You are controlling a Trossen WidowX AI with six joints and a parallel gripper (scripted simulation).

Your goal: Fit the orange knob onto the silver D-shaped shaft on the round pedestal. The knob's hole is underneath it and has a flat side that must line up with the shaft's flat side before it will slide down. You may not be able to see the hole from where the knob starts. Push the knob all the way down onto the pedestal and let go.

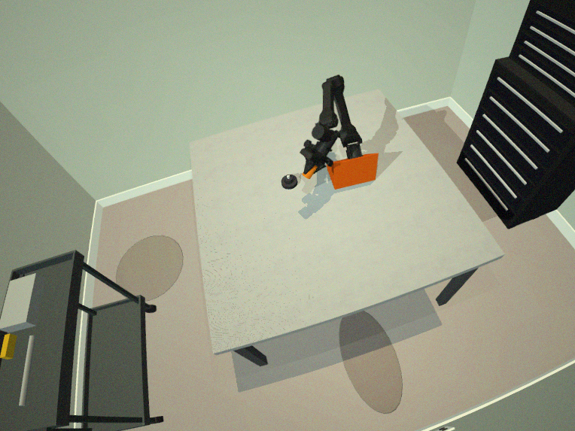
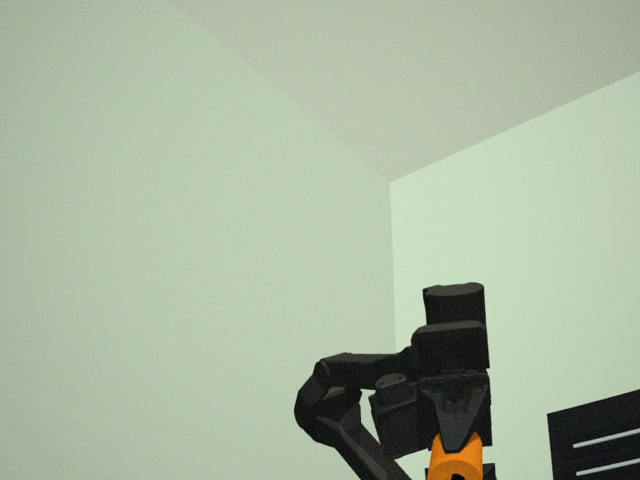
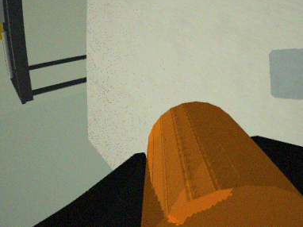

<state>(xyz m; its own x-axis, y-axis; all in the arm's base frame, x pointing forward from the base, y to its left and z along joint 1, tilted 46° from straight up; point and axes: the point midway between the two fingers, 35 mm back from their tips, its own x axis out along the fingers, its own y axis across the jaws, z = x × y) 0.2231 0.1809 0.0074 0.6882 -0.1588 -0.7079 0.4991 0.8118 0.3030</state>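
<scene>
Right now my gripper tip is 20 mm below the orange knob, 20 mm past it and 10 mm to the left of it. From my gripper tip the other things lie so: round black pedestal: 200 mm below, 170 mm to the right, 90 mm ahead.
</scene>
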